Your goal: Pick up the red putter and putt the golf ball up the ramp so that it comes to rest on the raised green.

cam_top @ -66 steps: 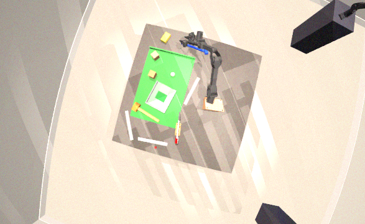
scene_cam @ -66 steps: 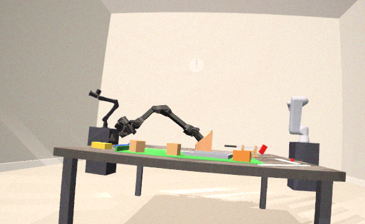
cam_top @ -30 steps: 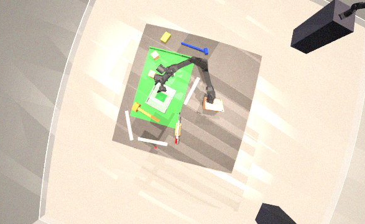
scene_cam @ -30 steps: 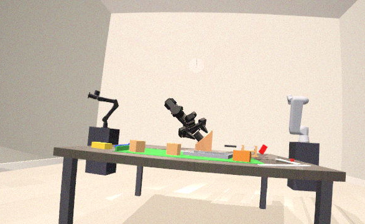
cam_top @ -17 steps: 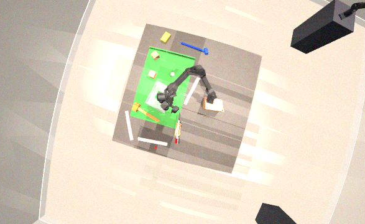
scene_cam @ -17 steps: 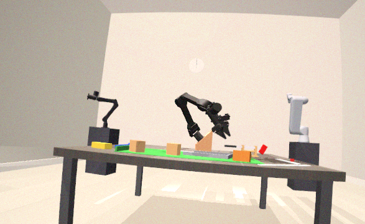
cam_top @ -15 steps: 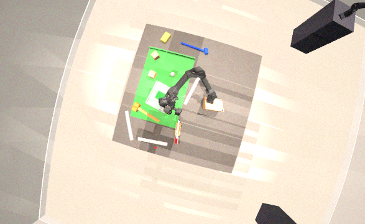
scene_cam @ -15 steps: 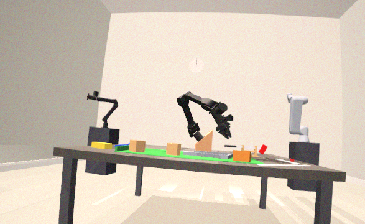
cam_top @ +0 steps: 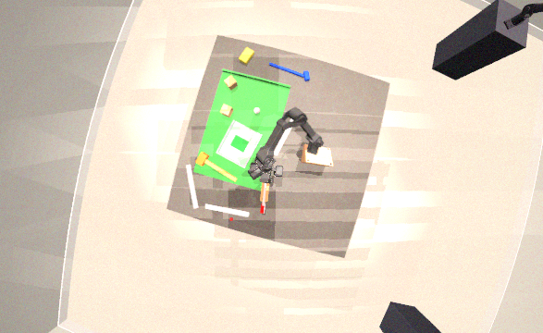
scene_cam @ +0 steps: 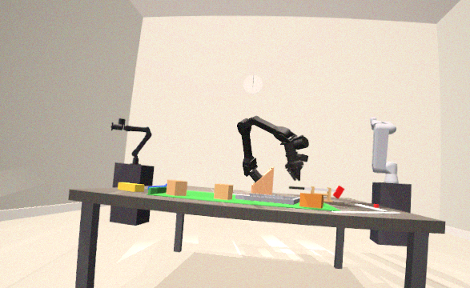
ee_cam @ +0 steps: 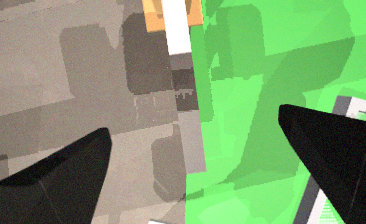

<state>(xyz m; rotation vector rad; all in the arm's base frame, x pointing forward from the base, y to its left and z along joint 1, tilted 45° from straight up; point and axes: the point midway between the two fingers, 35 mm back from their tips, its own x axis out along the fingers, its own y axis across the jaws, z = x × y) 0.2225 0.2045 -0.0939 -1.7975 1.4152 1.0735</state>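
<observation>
Now: gripper tip 110 mm to the right of the red putter, 40 mm above it and 30 mm past it. The rest, counted from my gripper tip: green mat (250 mm ahead, 230 mm to the right, 100 mm below); blue putter (710 mm to the right, 90 mm below, 60 mm ahead); white golf ball (370 mm to the right, 190 mm ahead, 80 mm below).
</observation>
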